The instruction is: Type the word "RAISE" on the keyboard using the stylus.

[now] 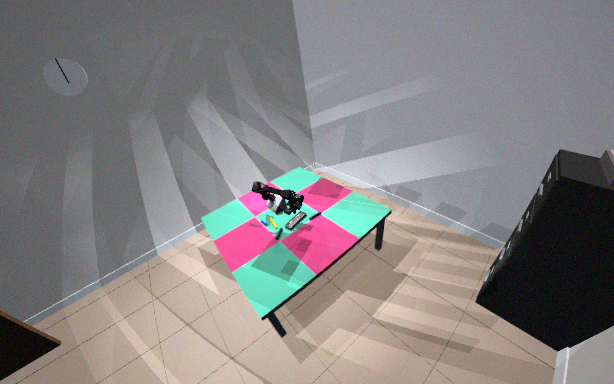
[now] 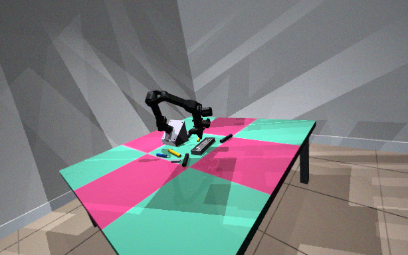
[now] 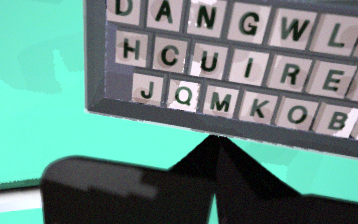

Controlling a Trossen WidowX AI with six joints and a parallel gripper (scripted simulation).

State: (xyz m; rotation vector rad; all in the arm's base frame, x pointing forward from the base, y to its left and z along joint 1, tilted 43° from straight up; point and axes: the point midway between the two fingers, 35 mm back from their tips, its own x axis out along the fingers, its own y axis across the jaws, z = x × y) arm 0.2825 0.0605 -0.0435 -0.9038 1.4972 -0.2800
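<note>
Now: gripper tip 250 mm to the left of the blue stylus, 80 mm past it and 30 mm above it. Round my gripper tip: yellow marker 190 mm to the right, 60 mm behind, 30 mm below; then white stylus 90 mm behind, 50 mm to the left, 30 mm below; then grey piece 240 mm to the right, 40 mm ahead, 30 mm below.
</note>
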